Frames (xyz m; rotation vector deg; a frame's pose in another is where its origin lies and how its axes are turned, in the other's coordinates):
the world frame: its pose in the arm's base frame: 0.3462 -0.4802 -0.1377 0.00 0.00 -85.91
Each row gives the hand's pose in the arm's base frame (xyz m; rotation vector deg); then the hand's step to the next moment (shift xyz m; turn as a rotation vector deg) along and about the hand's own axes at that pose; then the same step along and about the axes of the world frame.
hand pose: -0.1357 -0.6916 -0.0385 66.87 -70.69 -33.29
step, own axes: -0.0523 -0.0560 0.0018 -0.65 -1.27 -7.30
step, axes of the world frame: -0.0248 -0.0024 -0.0725 -2.25 7.05 -0.73
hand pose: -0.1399 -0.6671 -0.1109 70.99 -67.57 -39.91
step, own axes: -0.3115 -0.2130 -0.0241 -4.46 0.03 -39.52
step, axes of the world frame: -0.2402 -0.0150 -0.2916 -14.87 36.81 2.35
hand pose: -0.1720 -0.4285 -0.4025 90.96 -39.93 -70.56
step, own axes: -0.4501 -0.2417 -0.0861 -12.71 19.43 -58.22
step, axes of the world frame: -0.5125 -0.0570 -0.0501 -20.15 54.41 23.70
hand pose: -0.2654 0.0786 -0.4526 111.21 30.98 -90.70
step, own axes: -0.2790 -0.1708 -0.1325 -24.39 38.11 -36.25
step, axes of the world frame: -0.2325 -0.0534 0.2601 7.23 45.36 35.38
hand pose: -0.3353 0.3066 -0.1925 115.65 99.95 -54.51
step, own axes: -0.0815 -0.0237 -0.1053 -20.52 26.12 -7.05
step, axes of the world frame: -0.0086 0.0042 0.1349 18.48 24.97 13.71
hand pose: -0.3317 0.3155 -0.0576 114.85 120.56 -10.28
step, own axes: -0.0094 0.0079 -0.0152 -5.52 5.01 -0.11
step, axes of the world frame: 0.0054 0.0066 0.0176 5.39 4.82 1.82
